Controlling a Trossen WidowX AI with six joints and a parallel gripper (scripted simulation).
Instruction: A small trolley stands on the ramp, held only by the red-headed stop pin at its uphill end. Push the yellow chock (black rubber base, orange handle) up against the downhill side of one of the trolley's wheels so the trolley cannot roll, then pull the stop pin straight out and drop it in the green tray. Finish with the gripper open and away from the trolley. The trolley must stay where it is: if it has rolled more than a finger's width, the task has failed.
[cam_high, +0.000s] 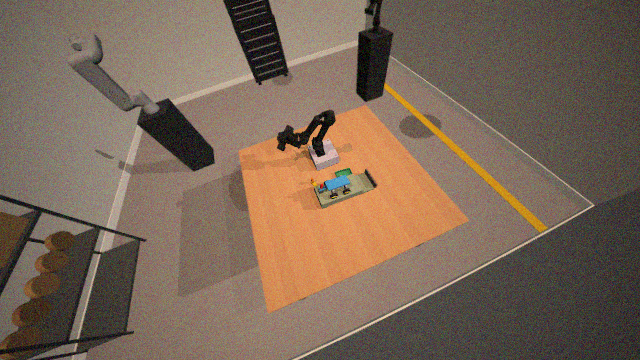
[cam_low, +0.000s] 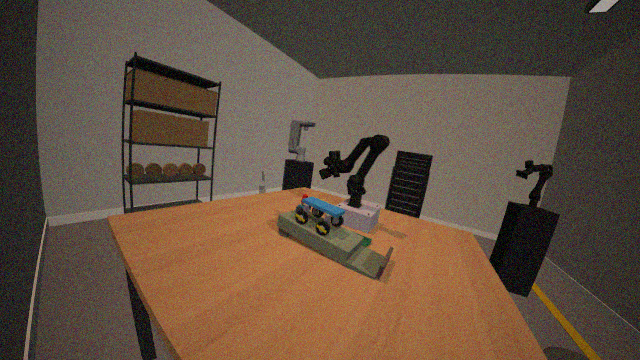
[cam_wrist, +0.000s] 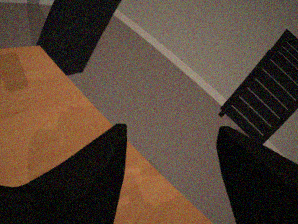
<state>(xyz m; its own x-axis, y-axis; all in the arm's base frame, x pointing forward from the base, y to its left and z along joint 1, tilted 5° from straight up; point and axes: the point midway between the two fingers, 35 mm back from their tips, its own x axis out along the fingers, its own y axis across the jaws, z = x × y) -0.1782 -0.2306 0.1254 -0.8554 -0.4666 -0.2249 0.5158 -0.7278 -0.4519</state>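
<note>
My gripper tip is now 39 cm short of the yellow chock, 11 cm to the right of it and 21 cm above it. From my gripper tip the other things lie so: red-headed stop pin: 51 cm ahead, 12 cm to the left, 10 cm below; green tray: 41 cm ahead, 34 cm to the left, 24 cm below; trolley: 53 cm ahead, 23 cm to the left, 12 cm below.
</note>
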